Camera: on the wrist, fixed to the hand. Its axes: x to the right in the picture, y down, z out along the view.
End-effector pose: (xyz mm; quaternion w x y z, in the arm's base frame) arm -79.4 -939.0 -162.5 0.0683 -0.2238 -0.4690 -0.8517
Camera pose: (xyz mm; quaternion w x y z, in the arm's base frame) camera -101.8 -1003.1 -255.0 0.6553 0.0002 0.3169 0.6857
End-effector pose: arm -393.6 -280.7 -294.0 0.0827 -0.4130 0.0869 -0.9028
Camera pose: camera -457.5 -223.7 -370.4 0.6198 0.5178 0.0547 0.5871
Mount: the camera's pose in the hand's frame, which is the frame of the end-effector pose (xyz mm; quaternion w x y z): -27.2 -43.1 -102.8 0.6879 -0.1984 -0.1757 -0.6757
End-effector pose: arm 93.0 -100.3 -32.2 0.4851 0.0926 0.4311 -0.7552
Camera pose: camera 43.3 0.4 -55.7 0.0825 0.4565 -0.4237 0.7780
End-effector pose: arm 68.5 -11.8 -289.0 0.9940 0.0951 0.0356 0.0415
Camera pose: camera 36.6 -37.3 -396.2 0.7369 -0.1485 -0.0941 -0.6527
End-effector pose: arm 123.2 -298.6 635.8 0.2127 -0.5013 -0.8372 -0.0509
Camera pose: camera 128.5 -372.7 723.2 0.1346 -0.1697 0.9419 0.2568
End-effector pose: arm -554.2 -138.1 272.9 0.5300 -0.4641 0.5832 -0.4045
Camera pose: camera -651.3 -124.2 332.4 0.1017 -0.8895 0.0747 -0.4391
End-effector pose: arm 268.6 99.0 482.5 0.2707 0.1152 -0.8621 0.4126
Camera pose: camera 347.5 150.6 547.9 0.3364 0.6805 -0.6446 -0.0904
